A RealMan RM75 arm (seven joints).
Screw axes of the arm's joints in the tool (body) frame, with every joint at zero. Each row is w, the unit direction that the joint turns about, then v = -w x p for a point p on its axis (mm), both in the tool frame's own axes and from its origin. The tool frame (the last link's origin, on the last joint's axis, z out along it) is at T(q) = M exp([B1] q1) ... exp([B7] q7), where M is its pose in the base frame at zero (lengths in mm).
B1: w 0 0 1 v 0 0 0
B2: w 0 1 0 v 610 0 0
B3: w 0 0 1 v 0 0 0
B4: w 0 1 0 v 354 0 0
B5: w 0 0 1 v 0 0 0
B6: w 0 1 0 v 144 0 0
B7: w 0 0 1 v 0 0 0
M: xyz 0 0 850.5 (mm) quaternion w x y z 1 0 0 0
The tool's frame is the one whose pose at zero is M.
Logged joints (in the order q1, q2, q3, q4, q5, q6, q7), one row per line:
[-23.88, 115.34, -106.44, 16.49, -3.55, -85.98, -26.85]
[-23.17, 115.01, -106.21, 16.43, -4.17, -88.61, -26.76]
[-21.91, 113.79, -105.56, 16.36, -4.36, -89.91, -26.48]
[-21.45, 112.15, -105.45, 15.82, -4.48, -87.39, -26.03]
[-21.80, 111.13, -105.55, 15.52, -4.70, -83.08, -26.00]
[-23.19, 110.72, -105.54, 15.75, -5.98, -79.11, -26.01]
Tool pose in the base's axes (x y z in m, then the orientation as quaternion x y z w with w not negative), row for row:
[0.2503, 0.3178, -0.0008, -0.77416, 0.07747, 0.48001, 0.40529]
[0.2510, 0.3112, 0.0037, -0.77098, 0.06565, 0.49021, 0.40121]
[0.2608, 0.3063, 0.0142, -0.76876, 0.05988, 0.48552, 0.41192]
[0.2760, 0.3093, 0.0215, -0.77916, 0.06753, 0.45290, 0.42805]
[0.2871, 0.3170, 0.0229, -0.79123, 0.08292, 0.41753, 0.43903]
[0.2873, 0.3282, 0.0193, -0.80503, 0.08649, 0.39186, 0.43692]
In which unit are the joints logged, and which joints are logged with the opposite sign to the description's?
The joints are logged in degrees. Opposite sign: q1, q4, q7.
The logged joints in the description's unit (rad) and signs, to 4 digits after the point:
[0.4168, 2.0131, -1.8577, -0.2878, -0.0620, -1.5006, 0.4686]
[0.4044, 2.0073, -1.8537, -0.2868, -0.0728, -1.5465, 0.4671]
[0.3824, 1.9860, -1.8424, -0.2855, -0.0761, -1.5692, 0.4622]
[0.3744, 1.9574, -1.8404, -0.2761, -0.0782, -1.5252, 0.4543]
[0.3805, 1.9396, -1.8422, -0.2709, -0.0820, -1.4500, 0.4538]
[0.4047, 1.9324, -1.8420, -0.2749, -0.1044, -1.3807, 0.4540]

